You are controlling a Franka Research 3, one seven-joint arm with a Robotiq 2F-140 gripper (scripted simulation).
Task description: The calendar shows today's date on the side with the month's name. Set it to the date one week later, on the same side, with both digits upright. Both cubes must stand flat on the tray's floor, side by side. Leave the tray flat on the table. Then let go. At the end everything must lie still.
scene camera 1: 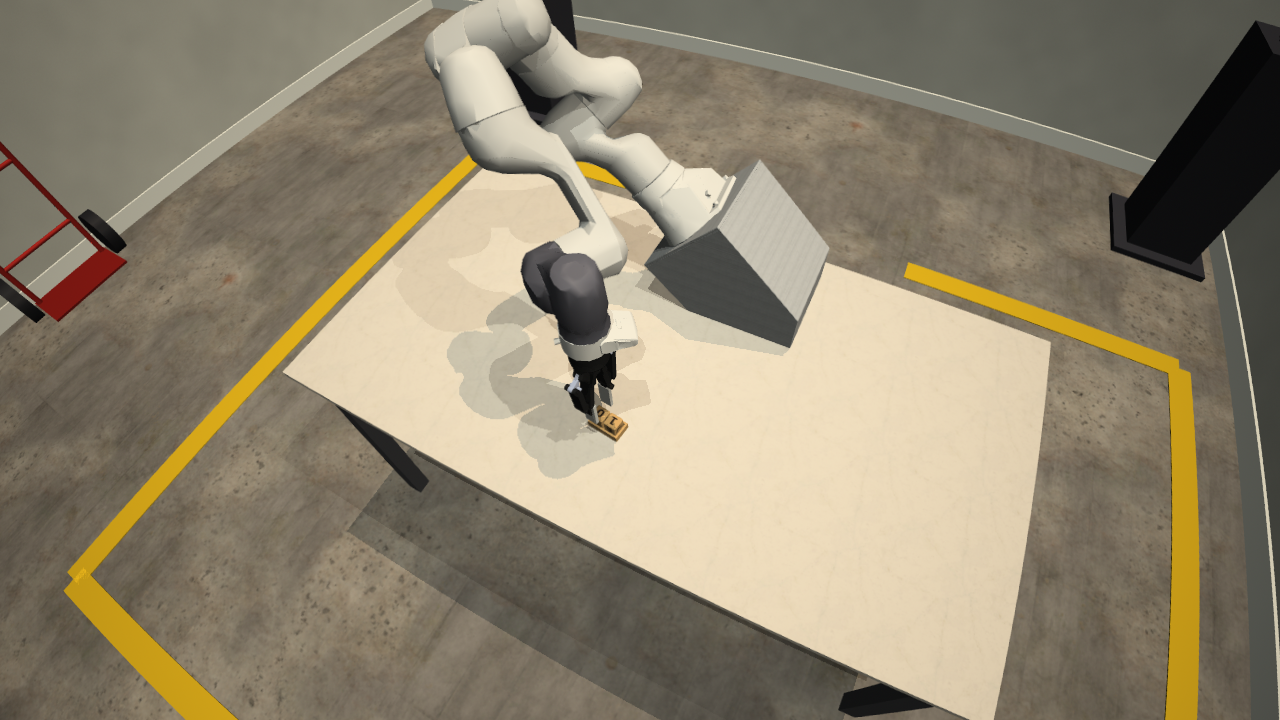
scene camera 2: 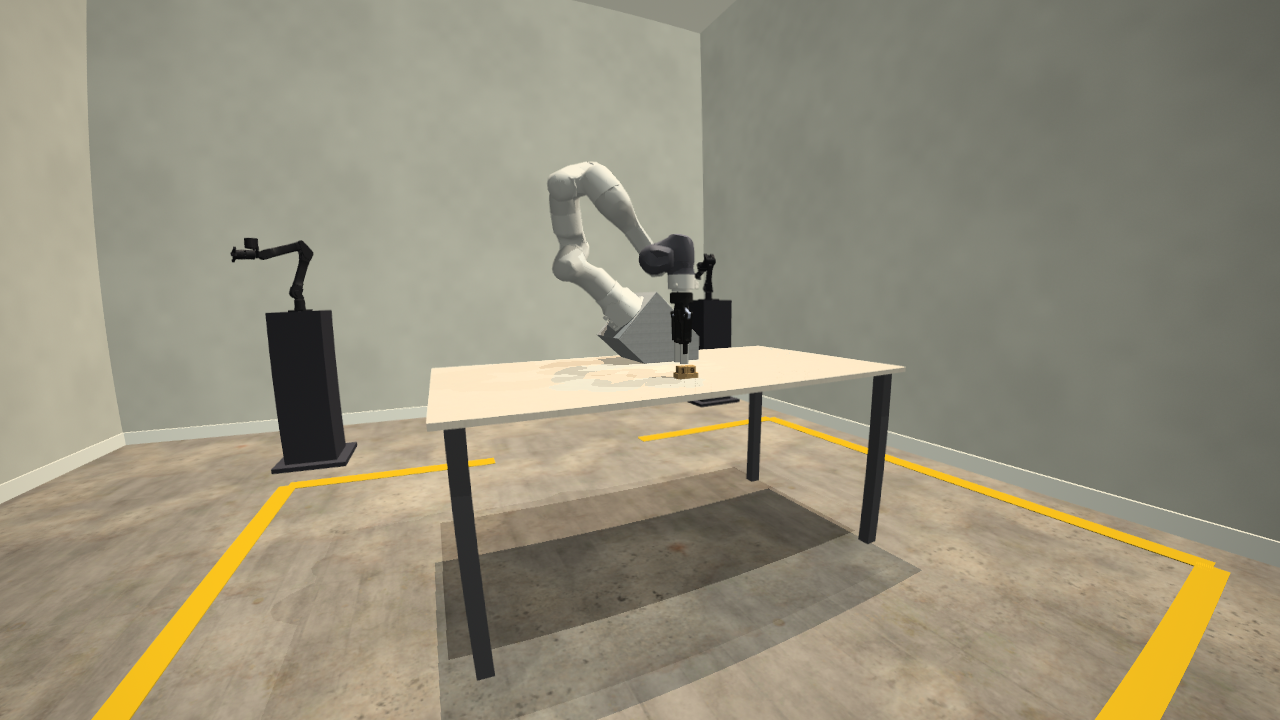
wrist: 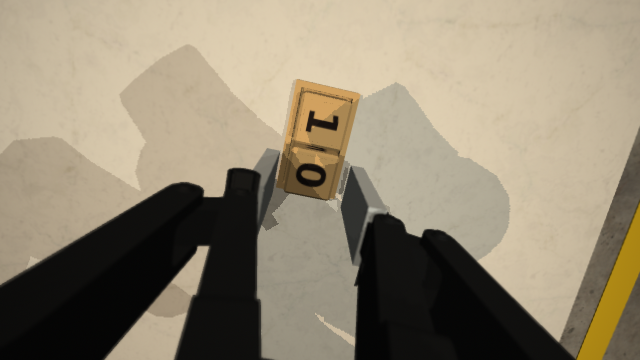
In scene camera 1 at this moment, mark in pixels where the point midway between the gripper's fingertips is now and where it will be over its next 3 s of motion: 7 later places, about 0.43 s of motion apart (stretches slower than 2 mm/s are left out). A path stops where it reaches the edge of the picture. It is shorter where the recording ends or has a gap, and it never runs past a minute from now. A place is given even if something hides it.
The gripper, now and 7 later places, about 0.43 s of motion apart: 599,411; 600,412; 601,415; 601,416; 600,412; 598,399; 596,394; 594,391
